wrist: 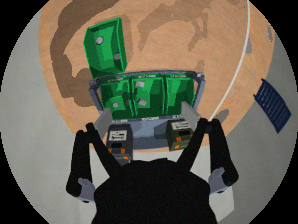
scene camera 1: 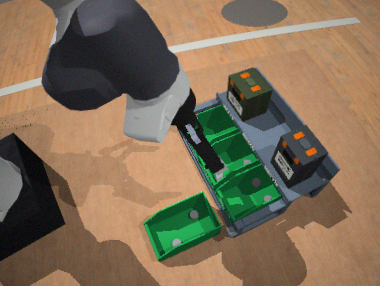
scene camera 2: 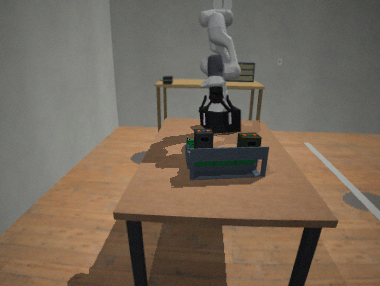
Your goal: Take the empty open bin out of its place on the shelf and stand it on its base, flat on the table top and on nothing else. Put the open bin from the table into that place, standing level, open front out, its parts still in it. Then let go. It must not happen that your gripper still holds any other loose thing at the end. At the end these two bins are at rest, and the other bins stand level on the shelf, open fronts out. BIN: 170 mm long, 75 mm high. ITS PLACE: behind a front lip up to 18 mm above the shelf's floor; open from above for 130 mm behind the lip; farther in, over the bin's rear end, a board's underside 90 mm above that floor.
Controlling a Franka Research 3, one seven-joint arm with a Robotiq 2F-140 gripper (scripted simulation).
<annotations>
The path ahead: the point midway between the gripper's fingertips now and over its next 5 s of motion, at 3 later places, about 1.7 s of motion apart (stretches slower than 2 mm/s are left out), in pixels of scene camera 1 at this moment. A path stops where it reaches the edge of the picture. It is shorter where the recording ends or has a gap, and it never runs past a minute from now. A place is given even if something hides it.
My gripper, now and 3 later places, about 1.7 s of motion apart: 206, 144; 215, 145; 188, 231; 189, 238
</annotations>
